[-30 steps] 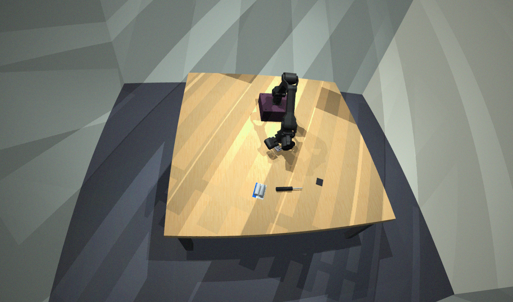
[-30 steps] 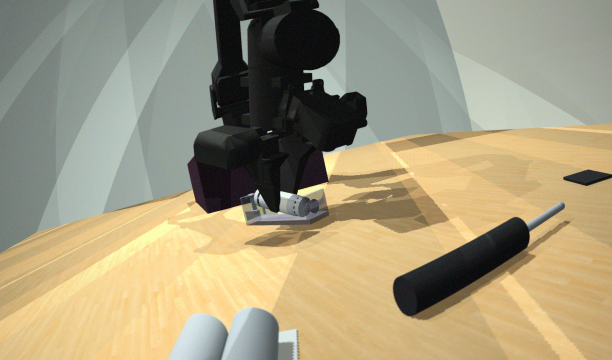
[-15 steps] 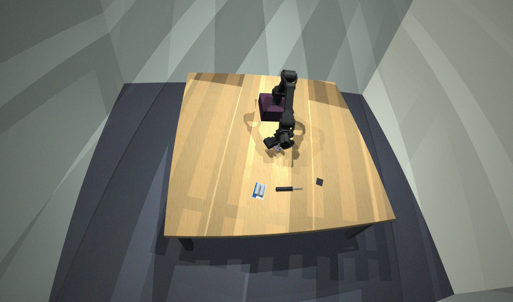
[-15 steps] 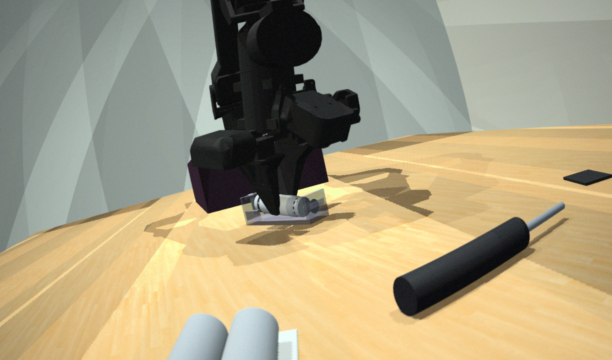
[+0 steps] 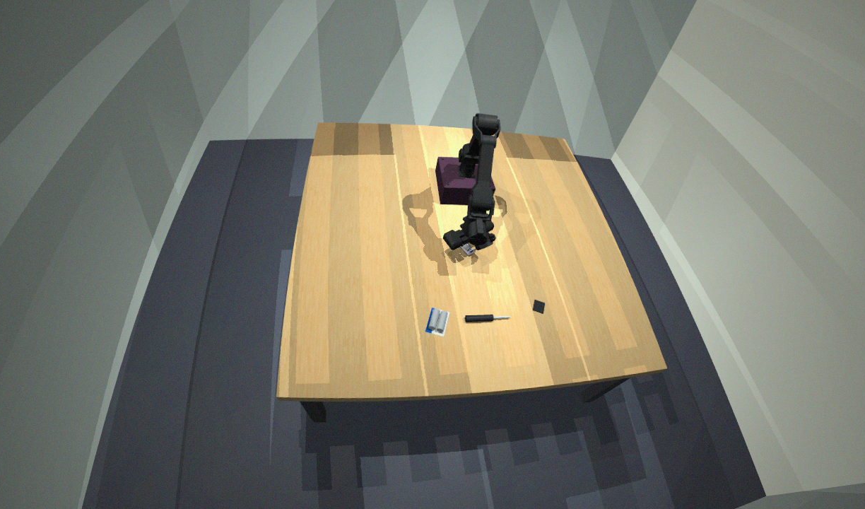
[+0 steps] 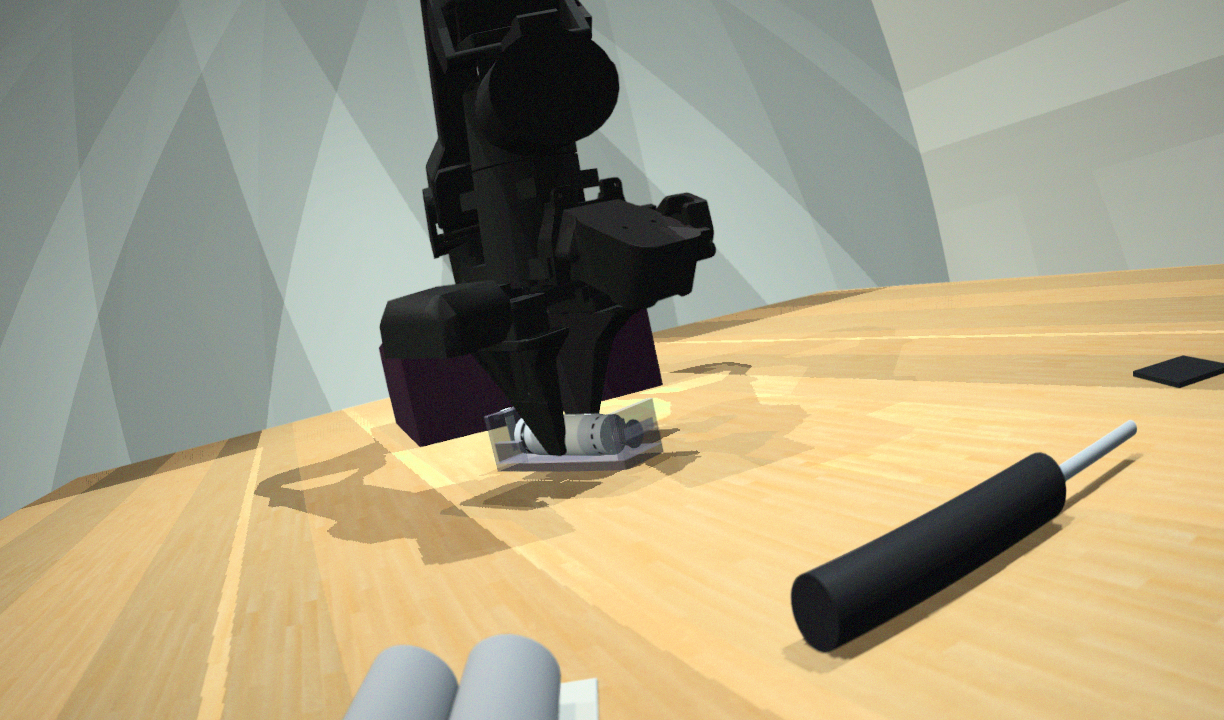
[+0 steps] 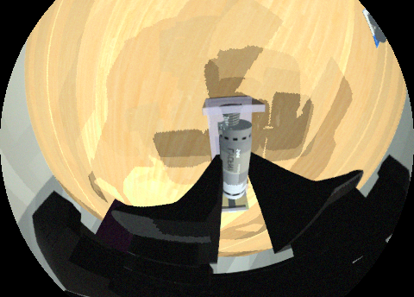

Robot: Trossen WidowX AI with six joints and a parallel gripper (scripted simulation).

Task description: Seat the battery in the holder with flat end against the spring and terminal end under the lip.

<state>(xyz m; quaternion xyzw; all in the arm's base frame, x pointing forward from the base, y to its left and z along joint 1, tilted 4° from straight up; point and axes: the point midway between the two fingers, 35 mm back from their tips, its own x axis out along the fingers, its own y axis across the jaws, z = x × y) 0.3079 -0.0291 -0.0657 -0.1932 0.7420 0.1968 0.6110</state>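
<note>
Now: gripper tip 10 mm below the battery. From my gripper tip the other things lie so: black square 250 mm ahead, 240 mm to the left, 10 mm below; then black-handled screwdriver 300 mm ahead, 60 mm to the left.
</note>
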